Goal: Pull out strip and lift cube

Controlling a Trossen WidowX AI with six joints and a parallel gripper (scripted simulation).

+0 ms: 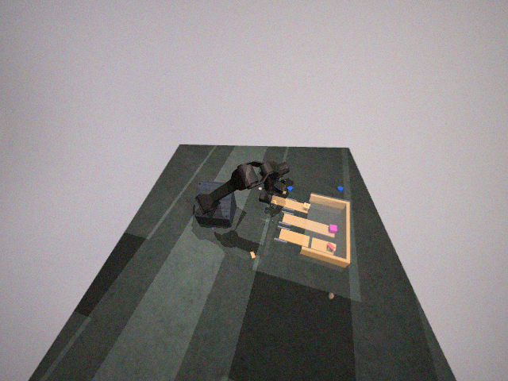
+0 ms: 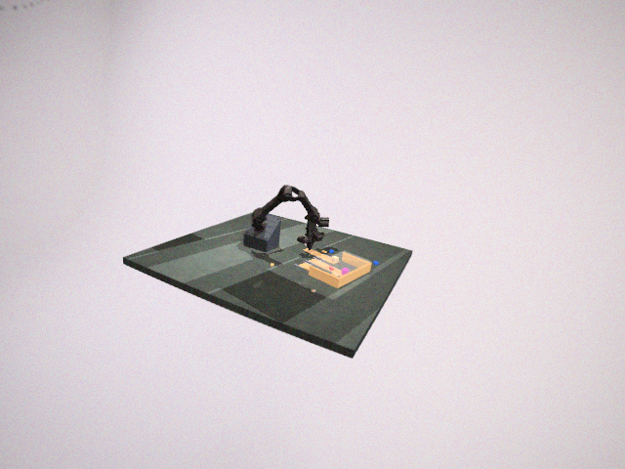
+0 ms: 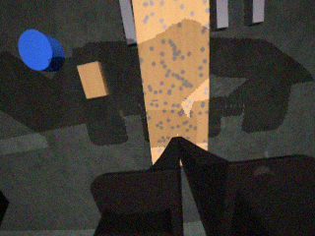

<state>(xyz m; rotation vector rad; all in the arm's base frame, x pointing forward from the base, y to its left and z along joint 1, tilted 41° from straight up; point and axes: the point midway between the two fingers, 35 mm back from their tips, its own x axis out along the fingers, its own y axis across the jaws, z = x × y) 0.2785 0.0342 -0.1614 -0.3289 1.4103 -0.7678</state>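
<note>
The speckled strip is 9 cm ahead of my gripper tip and 3 cm to the right of it. From my gripper tip the other things lie so: red piece (30 cm to the right, 26 cm ahead, 6 cm above); tan block (33 cm to the right, 7 cm behind).
</note>
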